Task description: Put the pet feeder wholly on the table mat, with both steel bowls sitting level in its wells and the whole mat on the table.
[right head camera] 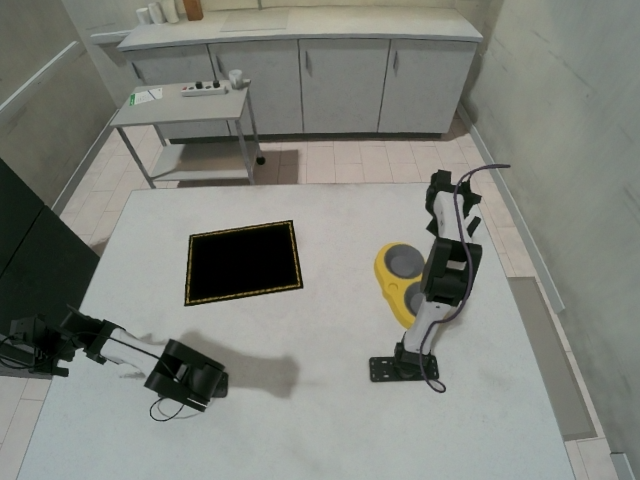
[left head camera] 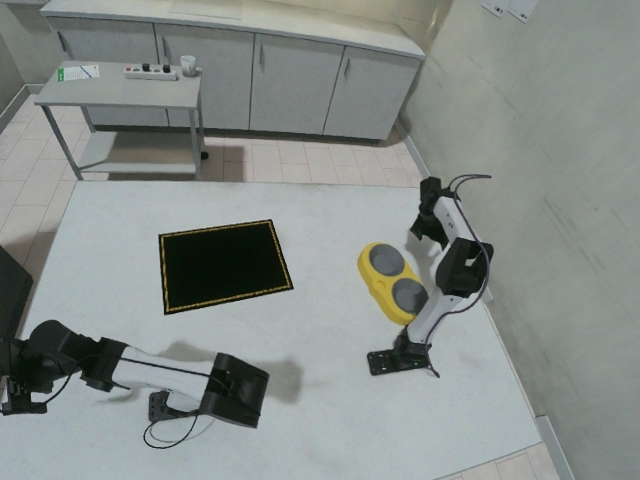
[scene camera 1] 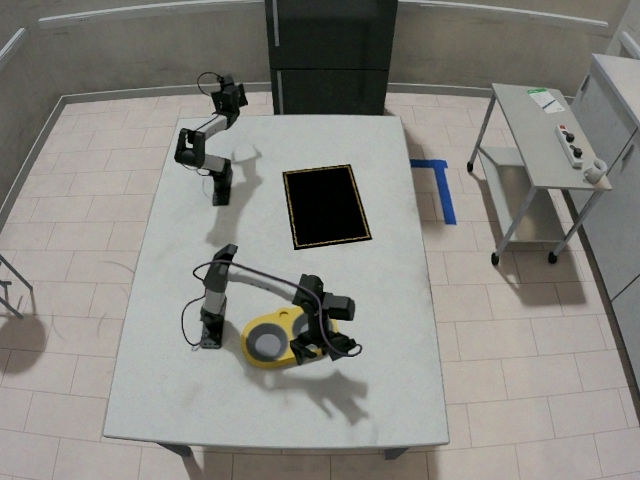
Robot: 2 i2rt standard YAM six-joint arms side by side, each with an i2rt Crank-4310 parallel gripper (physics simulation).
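Seen in the pictures: left gripper, fingertip midpoint: (left head camera: 2, 391); right gripper, fingertip midpoint: (left head camera: 432, 244) (scene camera 1: 311, 360); left arm's base, origin of the base link: (scene camera 1: 222, 187); right arm's base, origin of the base link: (right head camera: 403, 368) (left head camera: 397, 360) (scene camera 1: 213, 321).
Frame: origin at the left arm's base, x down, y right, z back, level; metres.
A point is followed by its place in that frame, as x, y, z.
The yellow pet feeder (left head camera: 378, 286) {-0.033, 0.610, -0.261} (right head camera: 386, 279) {-0.046, 0.598, -0.290} (scene camera 1: 271, 317) {-0.045, 0.621, -0.220} lies flat on the table (left head camera: 330, 330) {0.000, 0.418, -0.144} (right head camera: 330, 330) {0.000, 0.406, -0.148} (scene camera 1: 258, 413) {0.000, 0.933, -0.175}, away from the mat. One grey bowl (left head camera: 387, 259) {-0.018, 0.692, -0.372} (right head camera: 404, 260) {-0.018, 0.681, -0.374} and another grey bowl (left head camera: 409, 296) {-0.017, 0.723, -0.216} (right head camera: 415, 298) {-0.017, 0.688, -0.229} sit in its wells and look level. The black table mat (left head camera: 222, 266) {-0.005, 0.105, -0.401} (right head camera: 242, 263) {-0.005, 0.114, -0.405} (scene camera 1: 326, 206) {-0.005, 0.128, -0.428} with a gold border lies flat, wholly on the table. My right gripper (left head camera: 431, 238) {-0.139, 0.808, -0.345} (scene camera 1: 324, 354) is open and empty above the table beside the feeder; it partly hides the feeder in the scene view. My left gripper (scene camera 1: 230, 94) {-0.204, -0.334, -0.029} looks open and empty, raised near the table's far-left corner there.
My right arm (left head camera: 462, 266) {-0.414, 0.616, -0.109} (right head camera: 449, 271) {-0.397, 0.638, -0.115} reaches over the feeder's right side. My left arm (left head camera: 160, 369) {-0.358, 0.003, -0.002} (right head camera: 129, 351) {-0.358, 0.002, 0.003} stretches to the left, in front of the mat. A grey cart (left head camera: 118, 104) (right head camera: 170, 122) with a power strip and a mug stands behind the table.
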